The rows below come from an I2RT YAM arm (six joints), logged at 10 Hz.
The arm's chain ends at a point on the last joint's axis. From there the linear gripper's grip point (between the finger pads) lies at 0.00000 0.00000 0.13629 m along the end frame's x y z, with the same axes.
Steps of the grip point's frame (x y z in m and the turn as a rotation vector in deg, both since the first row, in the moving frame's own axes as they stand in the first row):
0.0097, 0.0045, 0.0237, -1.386, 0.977, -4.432
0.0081, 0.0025, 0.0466, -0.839, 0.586, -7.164
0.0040, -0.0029, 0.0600, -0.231, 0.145, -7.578
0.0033, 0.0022, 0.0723, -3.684, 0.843, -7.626
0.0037, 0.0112, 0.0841, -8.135, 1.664, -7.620
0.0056, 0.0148, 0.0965, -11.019, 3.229, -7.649
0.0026, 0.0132, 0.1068, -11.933, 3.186, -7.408
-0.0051, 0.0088, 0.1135, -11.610, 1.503, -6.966
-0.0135, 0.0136, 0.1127, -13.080, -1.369, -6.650
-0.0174, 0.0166, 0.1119, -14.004, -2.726, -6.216
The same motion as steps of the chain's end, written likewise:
0.0073, 0.0013, 0.0238, -1.386, 0.977, -4.432
0.0066, 0.0006, 0.0466, -0.839, 0.586, -7.164
0.0036, -0.0034, 0.0600, -0.231, 0.145, -7.578
0.0007, -0.0064, 0.0726, -3.684, 0.843, -7.626
-0.0015, -0.0078, 0.0855, -8.135, 1.664, -7.620
-0.0037, -0.0106, 0.0992, -11.019, 3.229, -7.649
-0.0067, -0.0144, 0.1099, -11.933, 3.186, -7.408
-0.0103, -0.0183, 0.1163, -11.610, 1.503, -6.966
-0.0121, -0.0174, 0.1163, -13.080, -1.369, -6.650
-0.0128, -0.0167, 0.1161, -14.004, -2.726, -6.216

